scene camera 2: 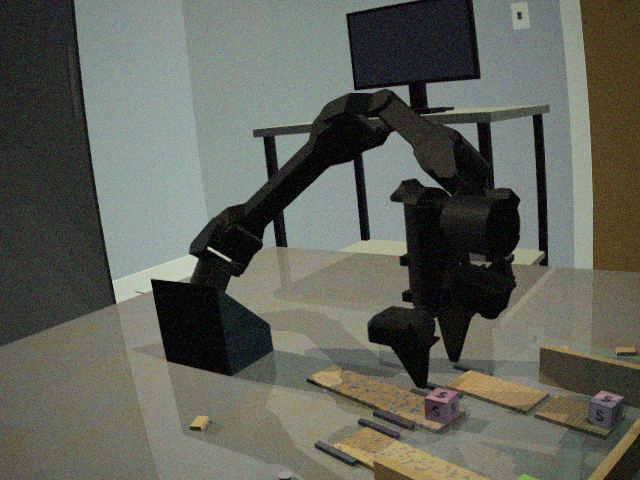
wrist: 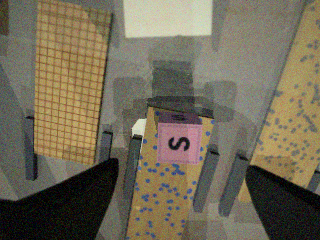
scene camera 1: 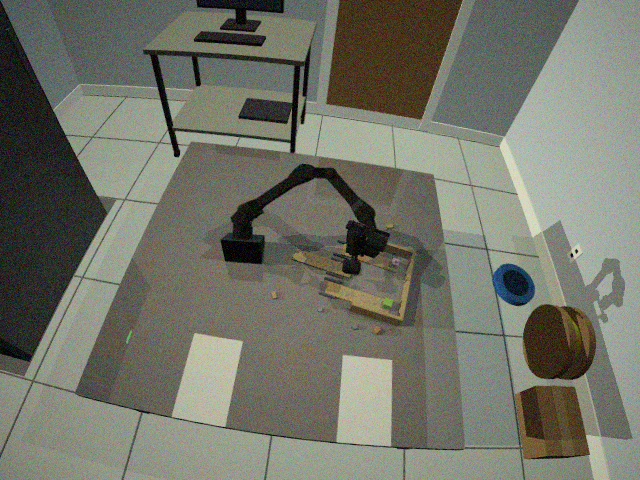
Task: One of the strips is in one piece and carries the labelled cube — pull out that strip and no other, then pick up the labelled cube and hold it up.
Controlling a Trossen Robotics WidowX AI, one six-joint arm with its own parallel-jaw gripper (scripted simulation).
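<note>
Holding nothing, my gripper (scene camera 2: 438,374) is open, and I can also see the gripper (wrist: 181,169) in the view from my wrist.
</note>
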